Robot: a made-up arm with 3 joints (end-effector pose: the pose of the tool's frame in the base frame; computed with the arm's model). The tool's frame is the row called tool.
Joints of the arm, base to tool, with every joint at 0 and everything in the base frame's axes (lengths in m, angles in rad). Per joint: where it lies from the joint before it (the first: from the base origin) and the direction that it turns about. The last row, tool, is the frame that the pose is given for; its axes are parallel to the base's.
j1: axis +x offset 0 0 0.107
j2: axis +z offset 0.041 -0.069 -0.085
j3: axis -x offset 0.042 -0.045 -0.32
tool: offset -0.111 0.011 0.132
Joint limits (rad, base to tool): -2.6..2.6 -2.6..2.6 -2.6..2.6
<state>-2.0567 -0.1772 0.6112</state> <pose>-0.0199 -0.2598 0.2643 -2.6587 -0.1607 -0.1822</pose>
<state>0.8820 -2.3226 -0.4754</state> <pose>0.0183 0.2479 -0.0366 0.6602 0.4892 -2.3731</pose>
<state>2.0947 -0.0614 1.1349</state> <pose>-0.0230 0.3039 0.2992 0.9595 0.0638 0.0028</pose>
Working (the frame after each row of the table, in the pose's form):
after j1: 0.0000 0.0000 0.1070 2.0947 0.0000 0.0000
after j2: 0.0410 0.1081 0.0898 2.0939 0.0643 -0.0371
after j3: 0.0802 0.4090 0.2087 0.9595 0.0638 0.0028

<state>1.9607 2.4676 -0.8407</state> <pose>0.1798 0.2878 0.2190 0.9888 -1.5211 2.4263</pose>
Working (the frame after each row of the table, in the pose's form):
after j1: 0.0000 0.0000 0.1070 1.9607 0.0000 0.0000
after j2: 0.0410 0.1048 0.0755 0.7744 -2.2104 1.4814
after j3: 0.0363 0.3775 0.2539 0.9888 -1.5211 2.4263

